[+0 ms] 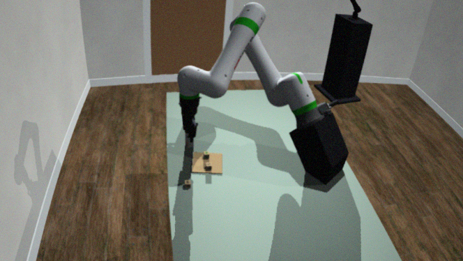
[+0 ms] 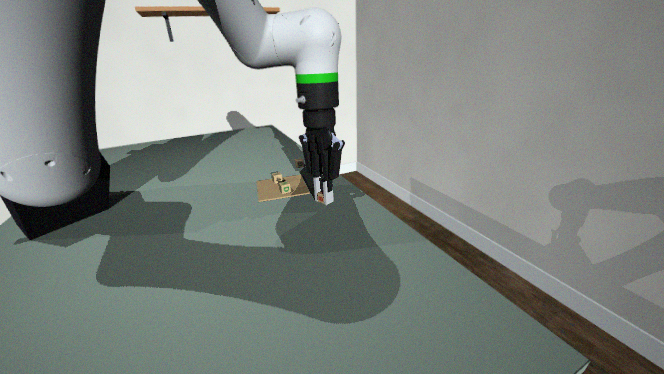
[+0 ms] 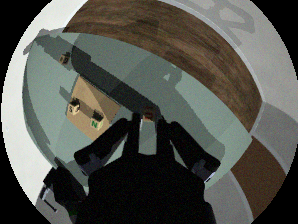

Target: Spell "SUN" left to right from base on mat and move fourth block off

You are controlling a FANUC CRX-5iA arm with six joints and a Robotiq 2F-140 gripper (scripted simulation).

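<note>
Right now the tan mat is 150 mm to the left of my hand, 50 mm behind it and 30 mm below it.
</note>
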